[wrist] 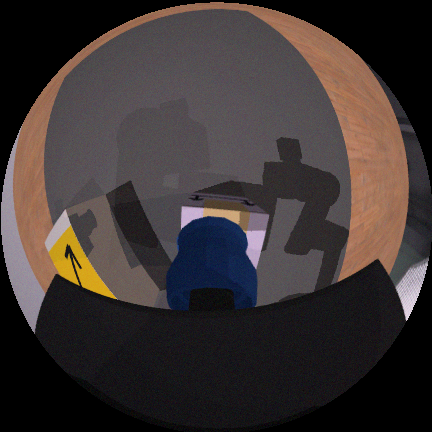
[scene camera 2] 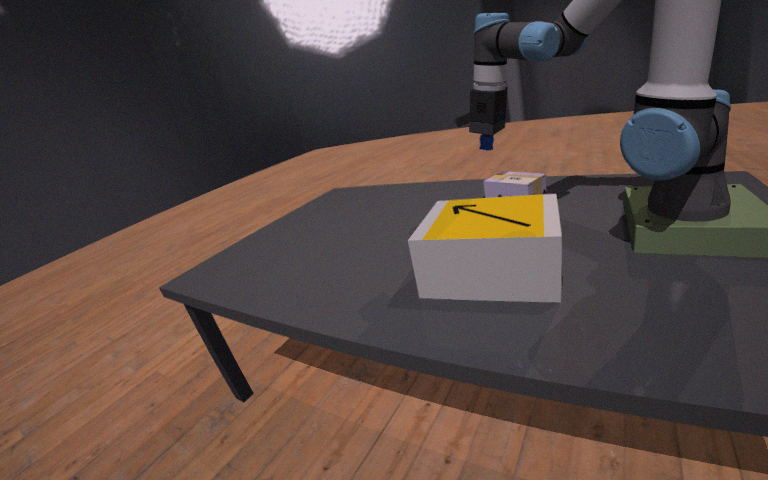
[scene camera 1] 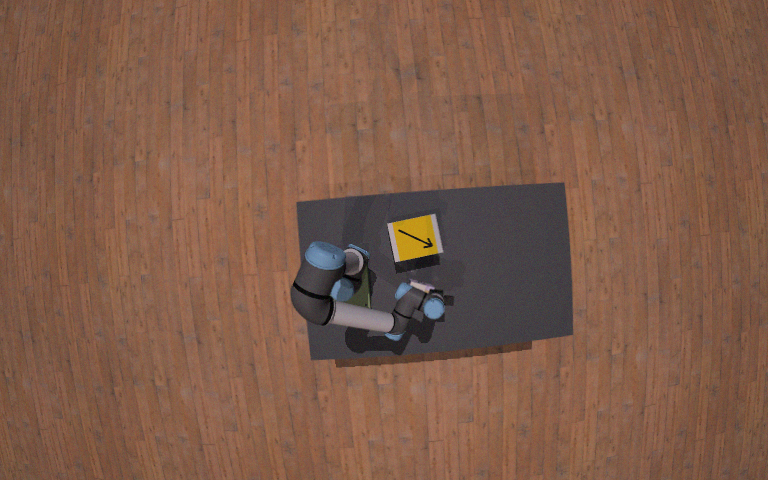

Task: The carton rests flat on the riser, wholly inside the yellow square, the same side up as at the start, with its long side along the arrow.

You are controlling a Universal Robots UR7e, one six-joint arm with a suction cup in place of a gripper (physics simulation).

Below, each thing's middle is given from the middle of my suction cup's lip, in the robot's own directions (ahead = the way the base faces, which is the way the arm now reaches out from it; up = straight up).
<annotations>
The carton (scene camera 2: pixel 504 184) lies 14 cm below my suction cup, 6 cm behind it and 1 cm to the right of it. Also, from my suction cup: riser (scene camera 2: pixel 509 248) 27 cm to the left, 14 cm below, 12 cm behind.
</annotations>
